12 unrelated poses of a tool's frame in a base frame.
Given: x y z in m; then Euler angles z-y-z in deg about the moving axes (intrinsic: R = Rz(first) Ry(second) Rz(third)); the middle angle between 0 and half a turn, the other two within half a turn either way.
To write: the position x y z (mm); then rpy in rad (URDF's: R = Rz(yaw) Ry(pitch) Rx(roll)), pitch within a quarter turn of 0, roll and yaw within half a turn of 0. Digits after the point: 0 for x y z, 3 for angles.
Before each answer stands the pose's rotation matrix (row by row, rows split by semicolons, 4 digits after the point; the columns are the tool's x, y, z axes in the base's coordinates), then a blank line. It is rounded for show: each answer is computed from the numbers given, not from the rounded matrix.
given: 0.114 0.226 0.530 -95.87 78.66 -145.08
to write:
-0.5529 -0.8272 -0.1003; 0.2189 -0.0281 -0.9753; 0.8039 -0.5613 0.1966

114 226 530 -1.234 -0.934 2.765
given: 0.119 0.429 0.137 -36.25 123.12 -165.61
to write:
0.2799 -0.6823 0.6754; -0.5134 -0.7008 -0.4952; 0.8113 -0.2081 -0.5464

119 429 137 -2.778 -0.946 -1.072
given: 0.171 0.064 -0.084 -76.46 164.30 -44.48
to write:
-0.8420 0.5357 0.0634; 0.5037 0.8228 -0.2631; -0.1931 -0.1896 -0.9627

171 64 -84 -2.947 0.194 2.602
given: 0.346 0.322 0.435 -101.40 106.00 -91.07
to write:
-0.9811 0.0362 -0.1900; 0.1926 0.2738 -0.9423; 0.0180 -0.9611 -0.2756

346 322 435 -1.850 -0.018 2.948
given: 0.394 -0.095 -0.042 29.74 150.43 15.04
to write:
-0.8581 -0.2831 0.4285; -0.1914 0.9505 0.2448; -0.4766 0.1281 -0.8698

394 -95 -42 2.995 0.497 -2.922
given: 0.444 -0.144 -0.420 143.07 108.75 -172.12
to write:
-0.1721 0.6304 -0.7569; 0.3009 0.7653 0.5690; 0.9380 -0.1298 -0.3214

444 -144 -420 -2.758 -1.217 2.090
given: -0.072 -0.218 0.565 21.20 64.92 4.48
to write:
0.3657 -0.3914 0.8444; 0.2256 0.9175 0.3275; -0.9029 0.0707 0.4239

-72 -218 565 0.165 1.127 0.553
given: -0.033 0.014 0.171 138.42 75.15 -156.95
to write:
0.4363 0.5356 -0.7230; 0.1364 0.7549 0.6415; 0.8894 -0.3785 0.2563

-33 14 171 -0.976 -1.096 0.303
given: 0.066 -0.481 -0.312 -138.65 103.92 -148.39
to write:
-0.5001 -0.4680 -0.7286; 0.2581 0.7226 -0.6413; 0.8266 -0.5087 -0.2406

66 -481 -312 -2.013 -0.973 2.665
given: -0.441 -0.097 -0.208 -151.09 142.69 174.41
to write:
-0.6458 -0.5490 -0.5306; -0.4680 0.8338 -0.2930; 0.6032 0.0590 -0.7954

-441 -97 -208 3.067 -0.648 -2.515
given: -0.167 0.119 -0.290 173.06 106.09 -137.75
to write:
-0.1224 0.2744 -0.9538; 0.6922 0.7123 0.1161; 0.7112 -0.6460 -0.2771

-167 119 -290 -1.976 -0.791 1.746
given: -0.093 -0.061 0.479 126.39 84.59 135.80
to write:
-0.5211 0.6161 -0.5906; -0.4680 0.3724 0.8014; 0.7137 0.6941 0.0943

-93 -61 479 1.436 -0.795 -2.410
